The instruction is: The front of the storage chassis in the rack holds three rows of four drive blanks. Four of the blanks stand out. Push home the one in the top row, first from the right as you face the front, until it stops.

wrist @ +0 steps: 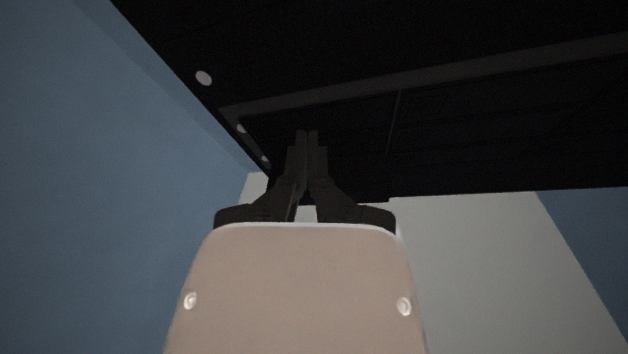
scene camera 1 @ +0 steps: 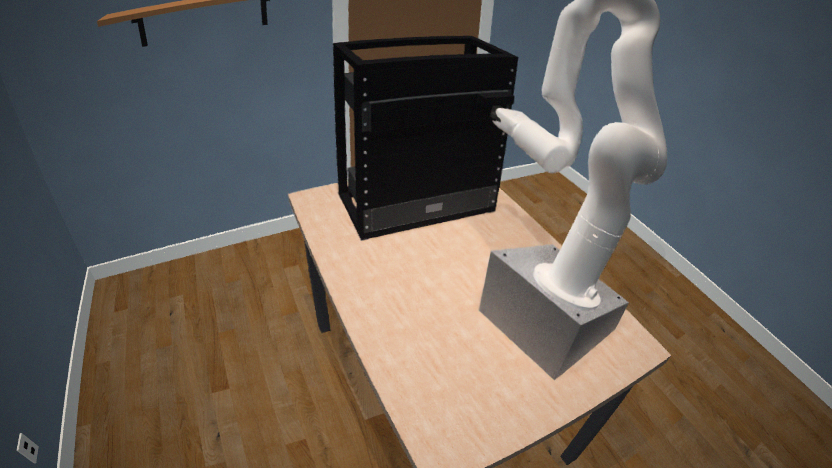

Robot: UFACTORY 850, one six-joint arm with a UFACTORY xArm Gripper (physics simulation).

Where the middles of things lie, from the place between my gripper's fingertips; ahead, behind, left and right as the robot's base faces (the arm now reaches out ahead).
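Black rack [scene camera 1: 427, 151], measured from my hand: 130 mm below, 140 mm to the left, 170 mm ahead.
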